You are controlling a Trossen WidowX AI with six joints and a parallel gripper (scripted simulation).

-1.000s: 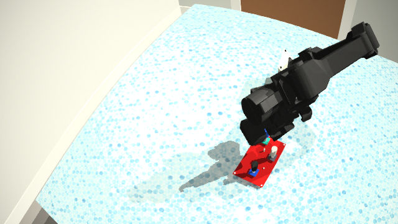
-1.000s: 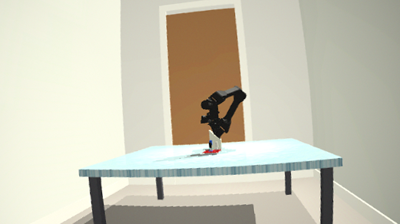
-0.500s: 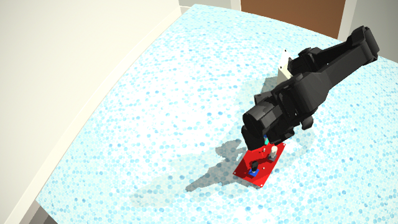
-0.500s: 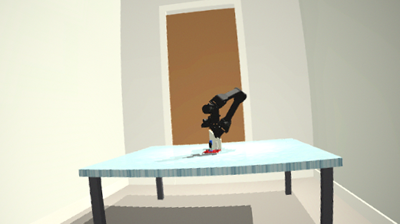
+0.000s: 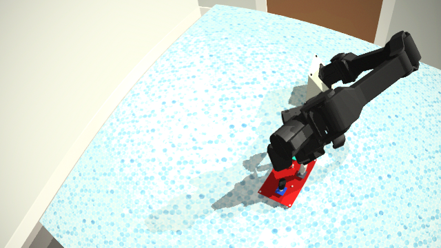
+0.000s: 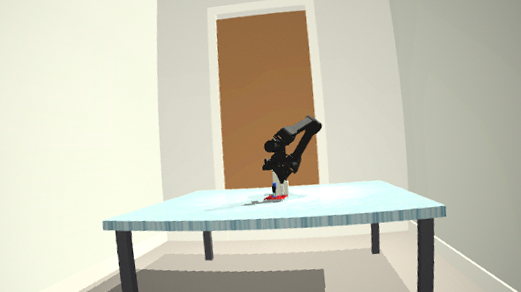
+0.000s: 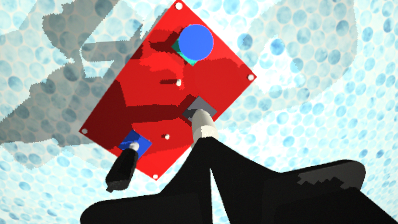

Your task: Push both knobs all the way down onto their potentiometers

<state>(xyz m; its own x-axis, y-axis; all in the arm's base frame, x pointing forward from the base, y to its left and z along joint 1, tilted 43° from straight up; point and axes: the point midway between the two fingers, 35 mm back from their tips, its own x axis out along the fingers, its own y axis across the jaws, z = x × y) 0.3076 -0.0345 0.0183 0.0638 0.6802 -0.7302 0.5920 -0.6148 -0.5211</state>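
My gripper tip is now 2 cm above the cream knob.
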